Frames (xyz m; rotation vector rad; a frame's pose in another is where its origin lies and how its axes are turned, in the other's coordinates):
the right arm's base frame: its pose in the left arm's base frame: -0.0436 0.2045 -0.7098 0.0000 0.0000 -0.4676
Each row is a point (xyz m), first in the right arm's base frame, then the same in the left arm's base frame.
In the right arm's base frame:
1: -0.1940 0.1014 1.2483
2: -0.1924 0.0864 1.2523
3: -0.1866 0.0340 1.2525
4: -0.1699 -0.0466 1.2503
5: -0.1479 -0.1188 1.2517
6: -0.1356 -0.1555 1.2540
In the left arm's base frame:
1: -0.1711 0.3825 0.5385
2: -0.1764 0.3683 0.5425
3: -0.1948 0.3190 0.5427
4: -0.2163 0.2395 0.5405
5: -0.2292 0.1651 0.5419
6: -0.2347 0.1268 0.5442

